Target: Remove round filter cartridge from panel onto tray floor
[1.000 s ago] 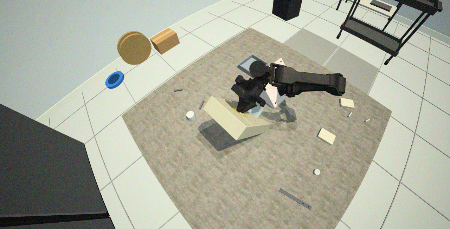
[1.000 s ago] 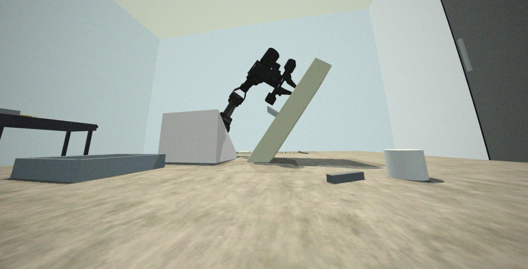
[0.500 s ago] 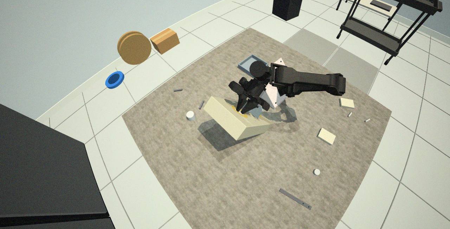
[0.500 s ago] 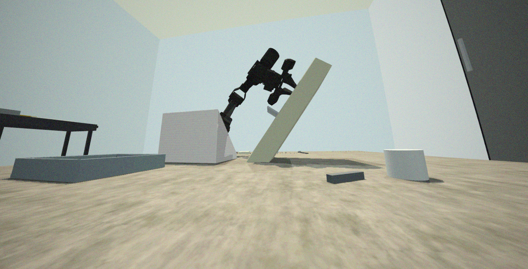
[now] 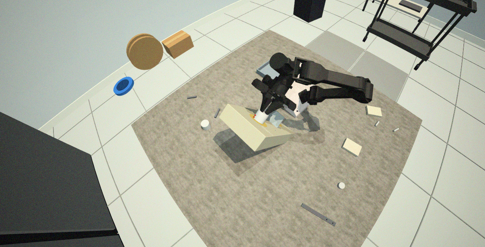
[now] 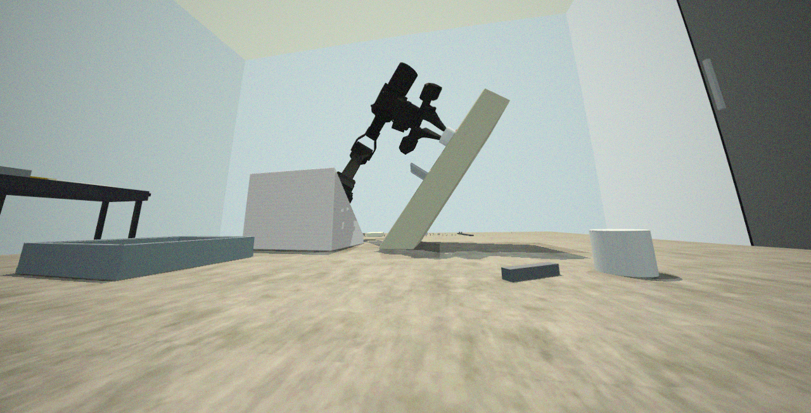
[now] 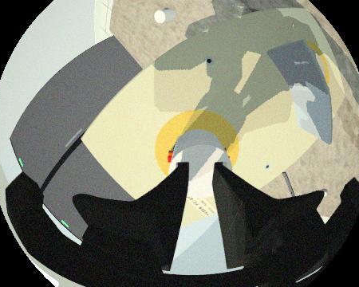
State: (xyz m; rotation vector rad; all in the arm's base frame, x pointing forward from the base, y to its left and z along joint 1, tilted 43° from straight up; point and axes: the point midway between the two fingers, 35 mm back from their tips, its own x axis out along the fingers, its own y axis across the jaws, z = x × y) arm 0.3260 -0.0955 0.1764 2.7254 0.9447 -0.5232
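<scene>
Now: the cream service panel 100 mm below my gripper tip and 10 mm behind it. From my gripper tip the other things lie so: grey-blue tray: 350 mm behind, 340 mm to the right, 260 mm below; white round filter cartridge: 10 mm below, 10 mm ahead.
</scene>
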